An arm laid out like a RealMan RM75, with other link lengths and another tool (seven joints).
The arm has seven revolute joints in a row. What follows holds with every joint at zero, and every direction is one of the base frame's. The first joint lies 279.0 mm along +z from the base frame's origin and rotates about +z. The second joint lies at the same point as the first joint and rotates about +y. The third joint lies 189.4 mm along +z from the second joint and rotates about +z. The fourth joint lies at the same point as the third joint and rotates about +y. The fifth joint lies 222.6 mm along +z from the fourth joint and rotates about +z. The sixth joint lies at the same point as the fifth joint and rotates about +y. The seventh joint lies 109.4 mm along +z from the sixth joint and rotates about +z. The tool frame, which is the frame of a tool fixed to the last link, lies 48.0 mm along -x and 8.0 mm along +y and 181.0 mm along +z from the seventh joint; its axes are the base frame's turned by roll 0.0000, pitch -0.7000 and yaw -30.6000 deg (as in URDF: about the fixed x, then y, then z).
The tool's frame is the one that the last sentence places.
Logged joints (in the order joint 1, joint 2, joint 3, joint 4, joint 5, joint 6, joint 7), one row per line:
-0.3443, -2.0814, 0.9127, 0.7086, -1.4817, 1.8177, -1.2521
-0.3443, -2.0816, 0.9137, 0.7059, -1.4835, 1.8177, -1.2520
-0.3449, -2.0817, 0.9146, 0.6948, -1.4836, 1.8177, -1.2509
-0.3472, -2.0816, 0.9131, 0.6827, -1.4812, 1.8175, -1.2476
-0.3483, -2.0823, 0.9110, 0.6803, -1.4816, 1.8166, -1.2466
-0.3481, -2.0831, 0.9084, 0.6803, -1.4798, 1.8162, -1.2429
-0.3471, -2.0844, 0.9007, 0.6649, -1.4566, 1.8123, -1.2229
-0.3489, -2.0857, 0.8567, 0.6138, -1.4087, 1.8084, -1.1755
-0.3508, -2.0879, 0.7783, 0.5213, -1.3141, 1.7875, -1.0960
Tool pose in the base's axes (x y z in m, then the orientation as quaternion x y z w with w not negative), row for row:
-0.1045, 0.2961, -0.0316, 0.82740, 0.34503, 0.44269, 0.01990
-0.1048, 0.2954, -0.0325, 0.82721, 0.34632, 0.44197, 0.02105
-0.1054, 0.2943, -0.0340, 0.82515, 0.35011, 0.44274, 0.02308
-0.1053, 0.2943, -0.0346, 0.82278, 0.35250, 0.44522, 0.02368
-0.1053, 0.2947, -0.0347, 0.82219, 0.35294, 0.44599, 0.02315
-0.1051, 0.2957, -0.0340, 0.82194, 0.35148, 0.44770, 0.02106
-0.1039, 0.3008, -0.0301, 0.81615, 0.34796, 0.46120, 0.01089
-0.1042, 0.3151, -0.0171, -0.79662, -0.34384, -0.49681, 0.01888
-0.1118, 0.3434, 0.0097, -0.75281, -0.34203, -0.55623, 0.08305
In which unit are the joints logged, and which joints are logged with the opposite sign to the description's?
The joints are logged in radians. Opposite sign: joint 5.
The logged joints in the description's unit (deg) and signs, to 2 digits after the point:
-19.73, -119.26, 52.29, 40.60, 84.90, 104.15, -71.74
-19.73, -119.27, 52.35, 40.45, 85.00, 104.15, -71.73
-19.76, -119.27, 52.40, 39.81, 85.00, 104.15, -71.67
-19.89, -119.27, 52.32, 39.12, 84.87, 104.14, -71.48
-19.96, -119.31, 52.20, 38.98, 84.89, 104.08, -71.42
-19.94, -119.35, 52.05, 38.98, 84.79, 104.06, -71.21
-19.89, -119.43, 51.61, 38.10, 83.46, 103.84, -70.07
-19.99, -119.50, 49.09, 35.17, 80.71, 103.61, -67.35
-20.10, -119.63, 44.59, 29.87, 75.29, 102.42, -62.80

